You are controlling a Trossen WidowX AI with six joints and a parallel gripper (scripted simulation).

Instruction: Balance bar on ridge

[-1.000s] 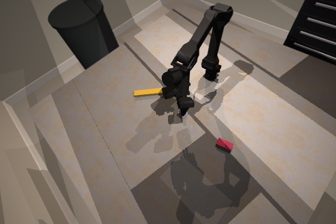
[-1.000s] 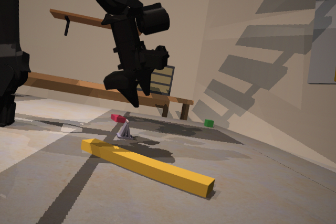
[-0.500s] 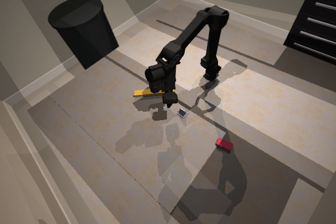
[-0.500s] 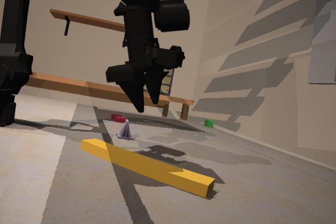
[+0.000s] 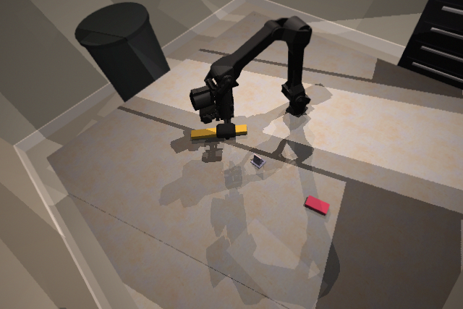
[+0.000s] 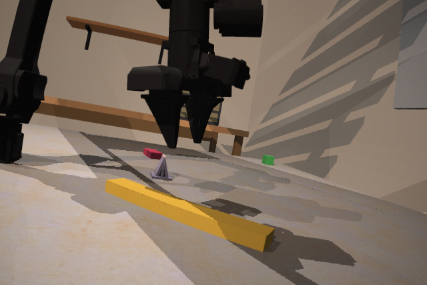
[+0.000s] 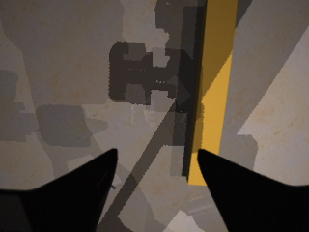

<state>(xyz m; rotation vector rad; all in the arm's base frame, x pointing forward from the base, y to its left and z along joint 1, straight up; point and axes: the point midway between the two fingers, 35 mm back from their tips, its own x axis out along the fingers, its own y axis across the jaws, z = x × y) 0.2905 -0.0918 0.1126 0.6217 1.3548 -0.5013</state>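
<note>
Now: gripper tip 7 cm to the left of the yellow bar, 7 cm above it and 1 cm past it. Also, from my gripper tip: flat red block (38 cm to the left, 7 cm below, 1 cm behind); then small green cube (59 cm to the left, 44 cm ahead, 6 cm below).
</note>
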